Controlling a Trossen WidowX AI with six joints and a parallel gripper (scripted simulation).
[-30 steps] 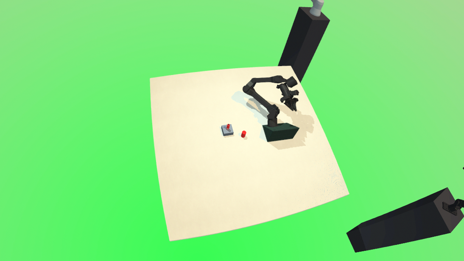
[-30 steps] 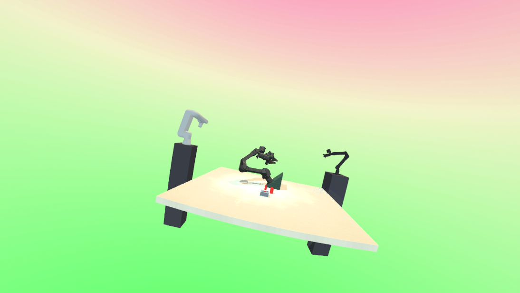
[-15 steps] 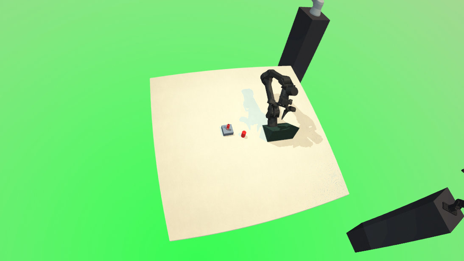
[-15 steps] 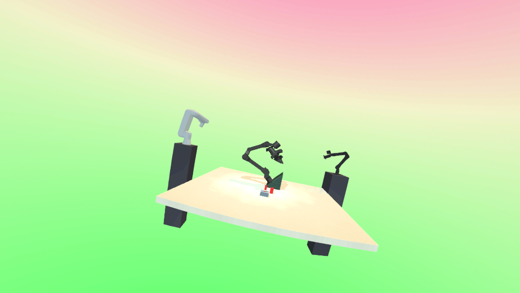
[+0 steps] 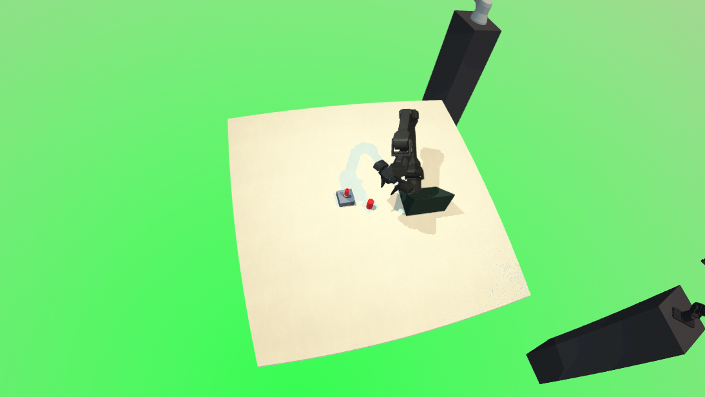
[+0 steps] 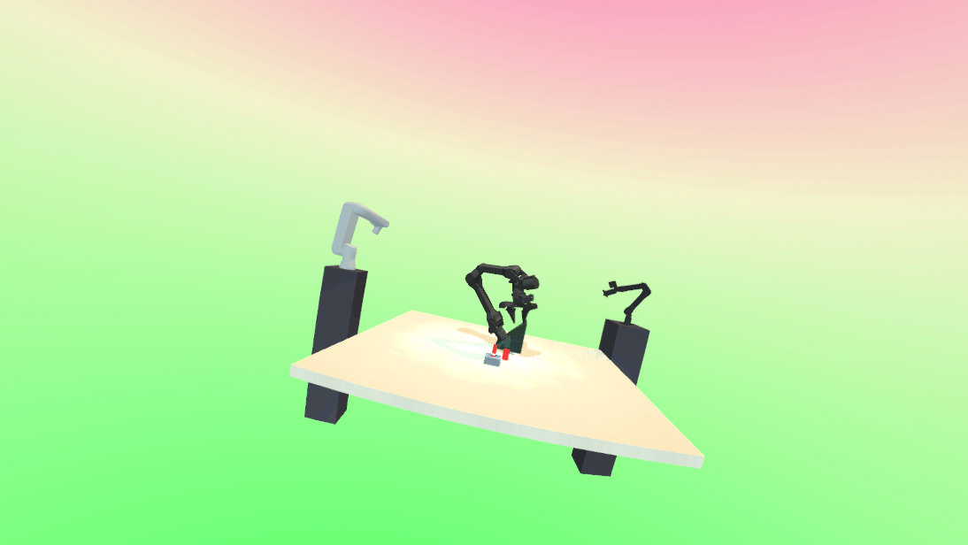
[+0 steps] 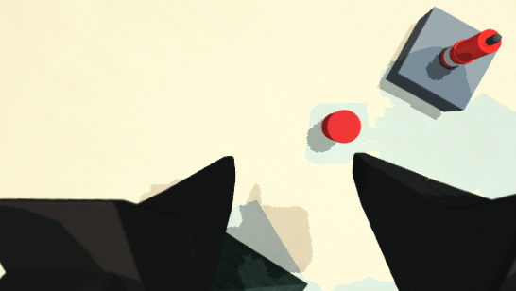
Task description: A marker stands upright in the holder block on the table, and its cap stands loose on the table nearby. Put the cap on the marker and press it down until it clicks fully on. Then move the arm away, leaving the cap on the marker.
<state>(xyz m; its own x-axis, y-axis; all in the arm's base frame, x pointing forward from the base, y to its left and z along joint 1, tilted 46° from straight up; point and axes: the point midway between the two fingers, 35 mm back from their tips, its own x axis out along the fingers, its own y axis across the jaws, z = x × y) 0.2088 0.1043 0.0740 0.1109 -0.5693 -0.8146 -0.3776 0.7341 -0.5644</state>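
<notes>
My gripper tip is 150 mm above the red cap, 40 mm to the left of it and 30 mm short of it. Also, from my gripper tip: holder block: 160 mm below, 130 mm ahead, 100 mm to the right.
</notes>
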